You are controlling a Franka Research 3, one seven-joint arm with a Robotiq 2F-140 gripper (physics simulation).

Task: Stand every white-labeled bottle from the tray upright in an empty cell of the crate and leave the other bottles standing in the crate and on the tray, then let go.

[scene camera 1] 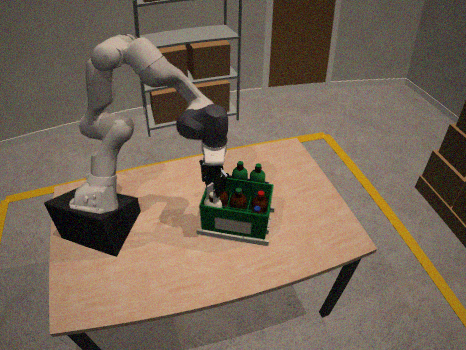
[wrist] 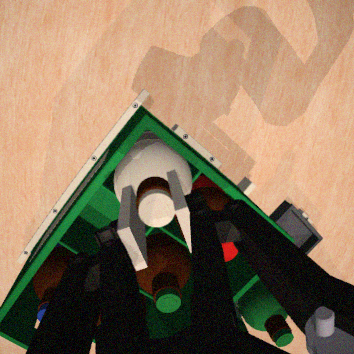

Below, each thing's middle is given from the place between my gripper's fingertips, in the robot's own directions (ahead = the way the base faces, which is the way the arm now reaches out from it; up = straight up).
My gripper is now 50 mm above the white-labeled bottle point(wrist: 144, 166). Also, from my hand: blue-capped bottle point(wrist: 45, 279) 170 mm ahead, 90 mm below, 50 mm to the right.
